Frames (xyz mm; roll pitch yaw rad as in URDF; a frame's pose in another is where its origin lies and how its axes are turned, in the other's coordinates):
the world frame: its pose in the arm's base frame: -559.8 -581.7 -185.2 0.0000 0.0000 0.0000
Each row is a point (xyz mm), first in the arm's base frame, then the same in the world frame.
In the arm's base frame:
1: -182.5 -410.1 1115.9
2: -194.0 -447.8 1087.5
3: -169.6 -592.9 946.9
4: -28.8 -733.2 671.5
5: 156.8 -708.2 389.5
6: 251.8 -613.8 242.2
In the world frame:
1: 377.3 171.6 1301.1
2: 365.8 133.9 1272.7
3: 390.2 -11.2 1132.1
4: 531.0 -151.5 856.7
5: 716.6 -126.5 574.7
6: 811.6 -32.1 427.4

